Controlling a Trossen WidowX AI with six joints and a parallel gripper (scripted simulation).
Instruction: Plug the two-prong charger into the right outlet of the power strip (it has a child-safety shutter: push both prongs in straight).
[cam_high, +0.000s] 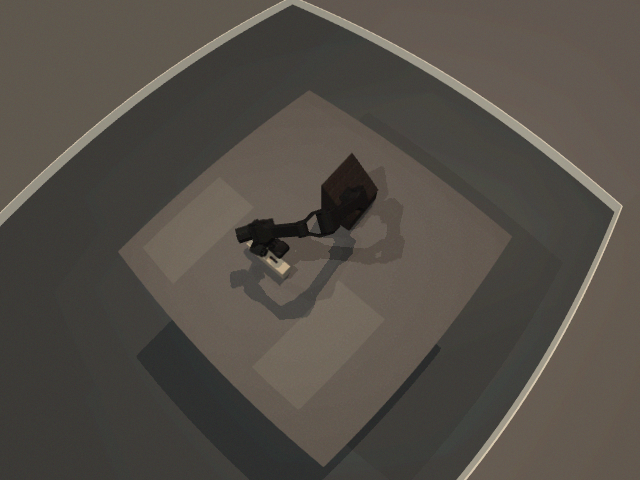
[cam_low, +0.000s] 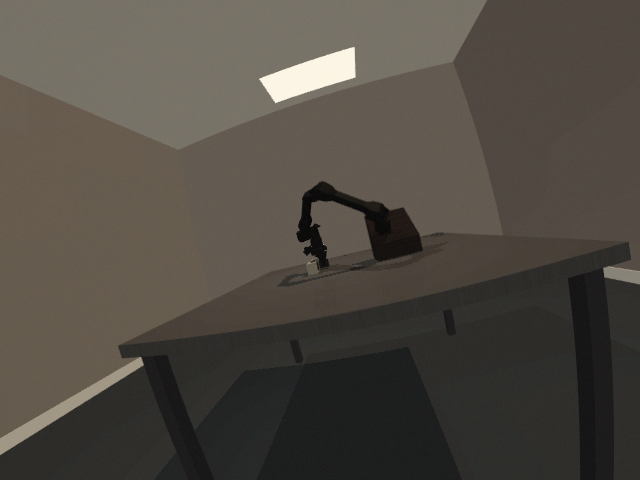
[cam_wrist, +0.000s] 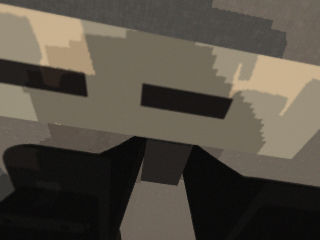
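Right now the black two-prong charger is 20 mm ahead of my gripper tip and 10 mm above it.
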